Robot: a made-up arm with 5 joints. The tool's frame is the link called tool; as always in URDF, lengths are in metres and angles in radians.
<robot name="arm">
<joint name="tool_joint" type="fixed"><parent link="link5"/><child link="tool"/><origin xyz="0.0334 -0.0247 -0.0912" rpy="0 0 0"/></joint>
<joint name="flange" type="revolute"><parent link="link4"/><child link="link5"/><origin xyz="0.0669 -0.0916 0.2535" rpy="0 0 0"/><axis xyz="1 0 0"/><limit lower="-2.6" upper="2.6" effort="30" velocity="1.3"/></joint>
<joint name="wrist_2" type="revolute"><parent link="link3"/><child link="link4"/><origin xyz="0.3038 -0.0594 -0.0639" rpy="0 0 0"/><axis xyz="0 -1 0"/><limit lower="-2.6" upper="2.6" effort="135" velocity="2.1"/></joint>
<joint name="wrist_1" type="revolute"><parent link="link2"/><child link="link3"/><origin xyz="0.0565 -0.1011 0.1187" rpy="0 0 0"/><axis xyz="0 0 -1"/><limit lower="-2.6" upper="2.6" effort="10" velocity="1.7"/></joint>
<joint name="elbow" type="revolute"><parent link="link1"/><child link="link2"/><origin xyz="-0.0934 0.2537 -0.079" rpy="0 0 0"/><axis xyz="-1 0 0"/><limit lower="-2.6" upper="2.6" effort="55" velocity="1"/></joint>
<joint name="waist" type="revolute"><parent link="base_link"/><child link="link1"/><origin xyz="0 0 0.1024" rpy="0 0 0"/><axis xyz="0 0 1"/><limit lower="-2.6" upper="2.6" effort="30" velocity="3"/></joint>
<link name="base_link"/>
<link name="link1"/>
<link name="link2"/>
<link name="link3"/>
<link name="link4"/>
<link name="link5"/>
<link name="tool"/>
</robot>
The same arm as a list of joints. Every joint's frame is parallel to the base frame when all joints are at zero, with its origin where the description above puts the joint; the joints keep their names.
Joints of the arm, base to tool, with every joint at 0 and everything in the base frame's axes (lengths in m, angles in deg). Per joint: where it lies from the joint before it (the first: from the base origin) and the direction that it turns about. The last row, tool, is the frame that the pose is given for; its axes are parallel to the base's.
waist: origin 0 0 0.1024 axis 0 0 1
elbow: origin -0.0934 0.2537 -0.079 axis -1 0 0
wrist_1: origin 0.0565 -0.1011 0.1187 axis 0 0 -1
wrist_2: origin 0.3038 -0.0594 -0.0639 axis 0 -1 0
flange: origin 0.0669 -0.0916 0.2535 axis 1 0 0
tool: origin 0.0334 -0.0247 -0.0912
Joint limits (deg, base to tool): -148.97..148.97 -148.97..148.97 -148.97..148.97 -148.97..148.97 -148.97..148.97

